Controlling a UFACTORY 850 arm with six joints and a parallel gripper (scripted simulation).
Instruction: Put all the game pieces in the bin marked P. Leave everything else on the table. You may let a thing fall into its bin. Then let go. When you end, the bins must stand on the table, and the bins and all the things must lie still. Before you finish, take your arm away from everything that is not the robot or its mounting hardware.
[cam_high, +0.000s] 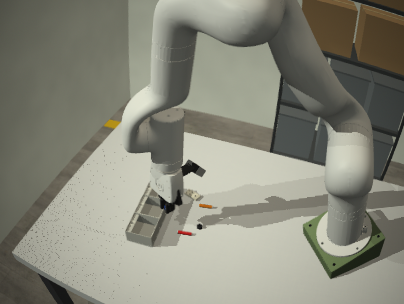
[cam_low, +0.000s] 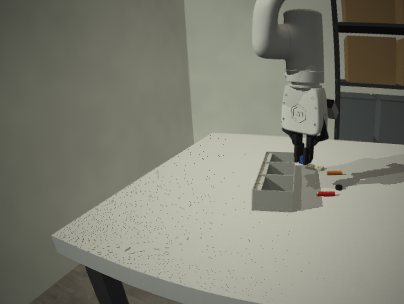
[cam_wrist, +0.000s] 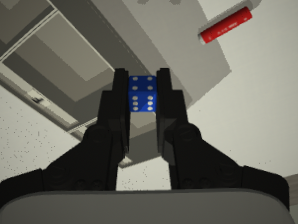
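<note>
The beige tile is 15 cm to the right of my hand and 8 cm below it. Also, from my hand: red stick 8 cm below, 6 cm behind, 1 cm to the left; blue die 1 cm below; grey bin 7 cm below, 6 cm ahead.
</note>
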